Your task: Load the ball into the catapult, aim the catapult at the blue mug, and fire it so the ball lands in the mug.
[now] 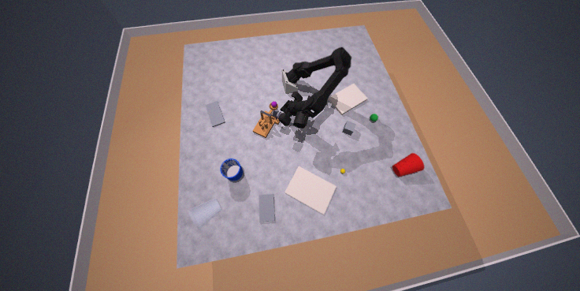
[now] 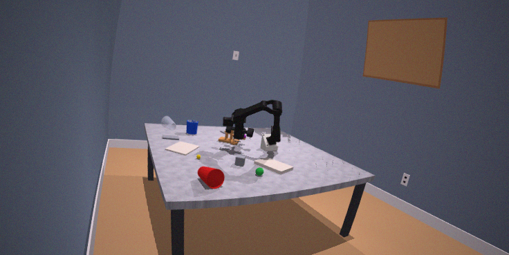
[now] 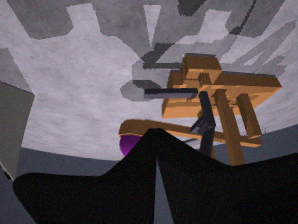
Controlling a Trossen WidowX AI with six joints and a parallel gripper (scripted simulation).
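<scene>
Right now the purple ball is 5 cm behind my gripper tip and 2 cm to the right of it. Also, from my gripper tip: blue mug (24 cm ahead, 32 cm to the right, 4 cm below); grey cube (21 cm ahead, 32 cm to the left, 4 cm below); wooden catapult (1 cm ahead, 6 cm to the right, 1 cm below).
</scene>
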